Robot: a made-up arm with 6 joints. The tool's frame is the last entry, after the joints.
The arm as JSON. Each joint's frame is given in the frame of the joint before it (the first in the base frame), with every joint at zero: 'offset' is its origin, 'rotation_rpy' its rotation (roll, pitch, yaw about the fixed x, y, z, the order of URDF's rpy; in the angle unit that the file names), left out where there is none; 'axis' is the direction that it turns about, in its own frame. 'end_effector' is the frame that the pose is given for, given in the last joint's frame.
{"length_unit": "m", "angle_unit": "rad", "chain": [
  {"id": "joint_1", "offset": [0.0, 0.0, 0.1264], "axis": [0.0, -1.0, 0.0]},
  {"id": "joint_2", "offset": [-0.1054, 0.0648, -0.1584], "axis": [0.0, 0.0, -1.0]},
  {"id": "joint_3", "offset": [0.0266, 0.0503, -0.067], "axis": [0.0, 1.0, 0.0]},
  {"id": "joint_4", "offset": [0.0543, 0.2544, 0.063], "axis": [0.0, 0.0, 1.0]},
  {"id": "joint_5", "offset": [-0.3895, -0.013, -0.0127], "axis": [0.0, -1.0, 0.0]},
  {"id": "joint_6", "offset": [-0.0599, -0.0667, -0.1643], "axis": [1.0, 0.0, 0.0]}
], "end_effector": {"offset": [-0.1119, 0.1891, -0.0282]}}
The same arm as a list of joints. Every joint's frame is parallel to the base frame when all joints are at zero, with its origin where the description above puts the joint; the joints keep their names.
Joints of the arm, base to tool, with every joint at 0 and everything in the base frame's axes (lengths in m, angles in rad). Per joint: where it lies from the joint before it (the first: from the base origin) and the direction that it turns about. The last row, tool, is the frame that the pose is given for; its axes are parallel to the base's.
joint_1: xyz 0 0 0.1264 axis -y
joint_2: xyz -0.1054 0.0648 -0.1584 axis -z
joint_3: xyz 0.0266 0.0503 -0.067 axis +y
joint_4: xyz 0.0543 0.2544 0.063 axis +z
joint_5: xyz -0.3895 -0.013 -0.0127 axis -y
joint_6: xyz -0.0599 -0.0667 -0.1643 axis +x
tool: xyz -0.1119 0.1891 -0.0282

